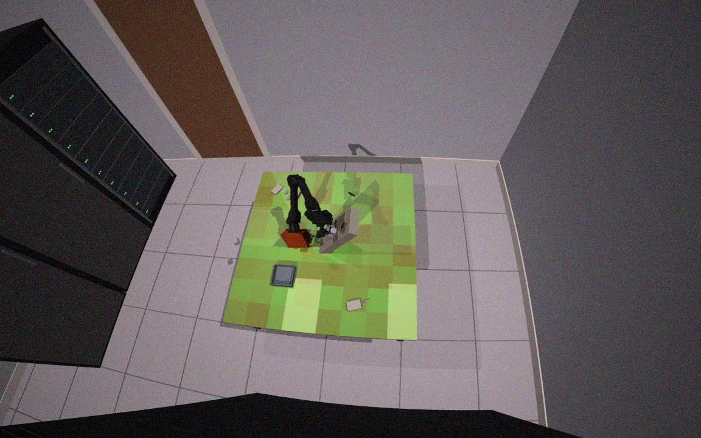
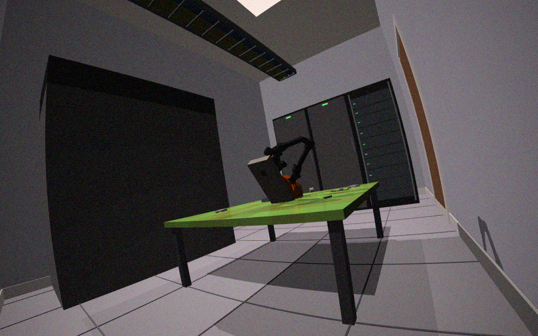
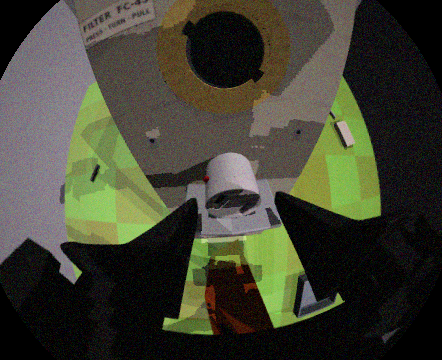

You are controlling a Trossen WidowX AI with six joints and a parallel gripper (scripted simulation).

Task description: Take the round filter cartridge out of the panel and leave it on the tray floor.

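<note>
Right now the round filter cartridge is 10 mm below my gripper tip and 10 mm ahead of it. Round my gripper tip: small dark piece (430 mm to the left, 210 mm below, 100 mm ahead); then grey service panel (50 mm ahead, 30 mm below); then dark square tray (340 mm behind, 270 mm to the right, 200 mm below).
</note>
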